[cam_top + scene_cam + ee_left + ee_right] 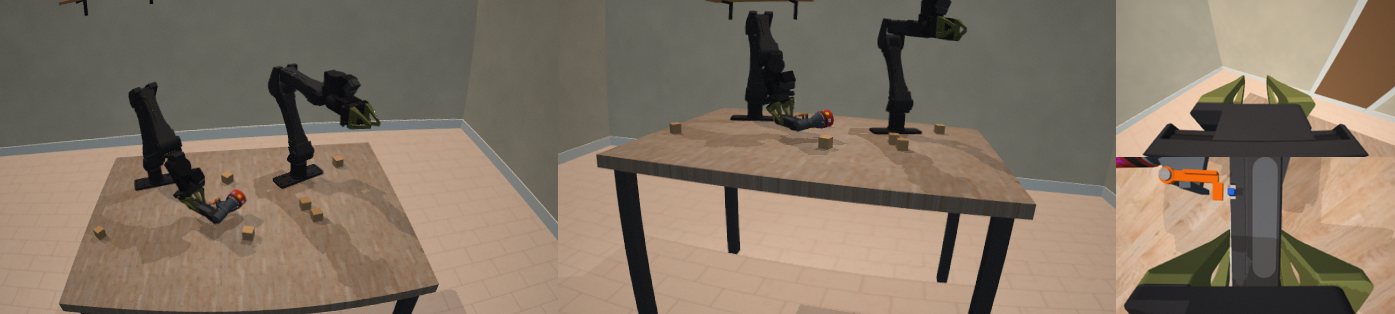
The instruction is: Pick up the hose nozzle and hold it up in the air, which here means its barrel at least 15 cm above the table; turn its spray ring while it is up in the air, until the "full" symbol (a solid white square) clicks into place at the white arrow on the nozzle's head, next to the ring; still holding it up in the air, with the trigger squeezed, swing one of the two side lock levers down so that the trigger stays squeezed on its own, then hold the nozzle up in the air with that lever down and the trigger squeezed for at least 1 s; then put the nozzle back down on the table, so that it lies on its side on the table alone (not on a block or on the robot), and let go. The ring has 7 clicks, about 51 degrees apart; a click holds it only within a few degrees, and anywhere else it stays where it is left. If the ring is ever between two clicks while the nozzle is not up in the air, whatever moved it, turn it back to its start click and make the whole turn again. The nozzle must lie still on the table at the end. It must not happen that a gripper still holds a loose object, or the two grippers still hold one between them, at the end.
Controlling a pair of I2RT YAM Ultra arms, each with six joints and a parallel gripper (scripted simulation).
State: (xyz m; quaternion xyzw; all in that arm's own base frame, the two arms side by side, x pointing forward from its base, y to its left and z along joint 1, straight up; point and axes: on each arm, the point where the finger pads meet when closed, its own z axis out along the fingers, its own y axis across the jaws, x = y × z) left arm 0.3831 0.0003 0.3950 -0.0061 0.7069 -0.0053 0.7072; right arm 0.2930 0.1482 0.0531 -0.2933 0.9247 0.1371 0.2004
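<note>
Now: right hand 130 mm to the right of the red spray ring, 30 mm past it and 10 mm below it. Also, from my right hand: white trigger 20 mm to the left.
</note>
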